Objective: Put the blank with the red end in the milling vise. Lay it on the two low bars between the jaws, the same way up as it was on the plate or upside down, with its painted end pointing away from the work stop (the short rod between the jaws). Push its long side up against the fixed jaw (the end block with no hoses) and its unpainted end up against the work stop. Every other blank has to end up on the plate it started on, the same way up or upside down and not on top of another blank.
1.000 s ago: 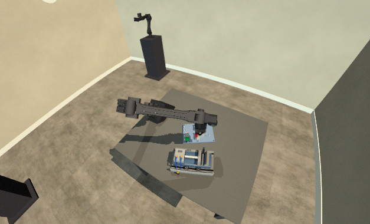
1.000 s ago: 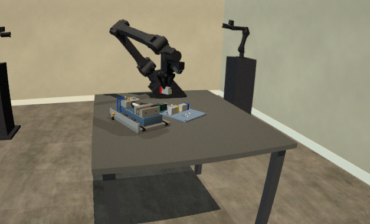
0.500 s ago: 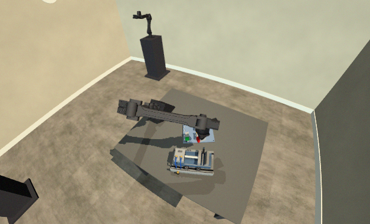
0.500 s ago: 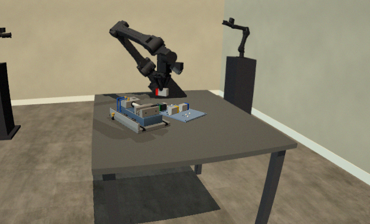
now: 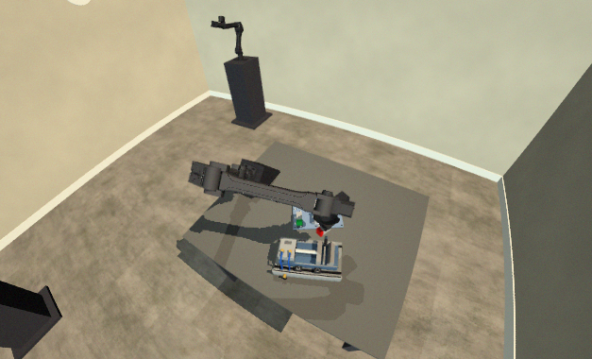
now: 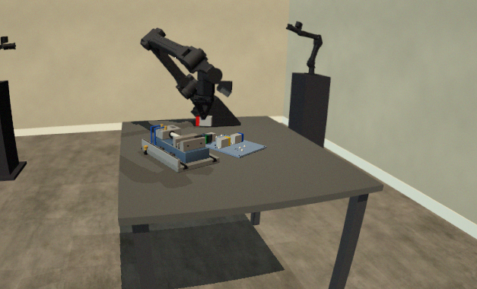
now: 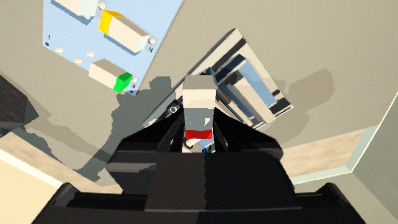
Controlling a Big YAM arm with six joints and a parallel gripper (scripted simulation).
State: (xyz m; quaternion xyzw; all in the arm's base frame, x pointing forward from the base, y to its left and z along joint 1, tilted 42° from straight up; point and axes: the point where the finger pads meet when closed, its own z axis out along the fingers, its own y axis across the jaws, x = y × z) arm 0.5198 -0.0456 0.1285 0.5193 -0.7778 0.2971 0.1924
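My gripper is now 90 mm above the fixed jaw, 70 mm short of it and 60 mm to the left of it. From my hand the other things lie so: moving jaw 90 mm below, 80 mm to the right, 20 mm ahead; work stop rod 70 mm below, 30 mm to the right, 30 mm ahead; grey bar with red end 20 mm below.
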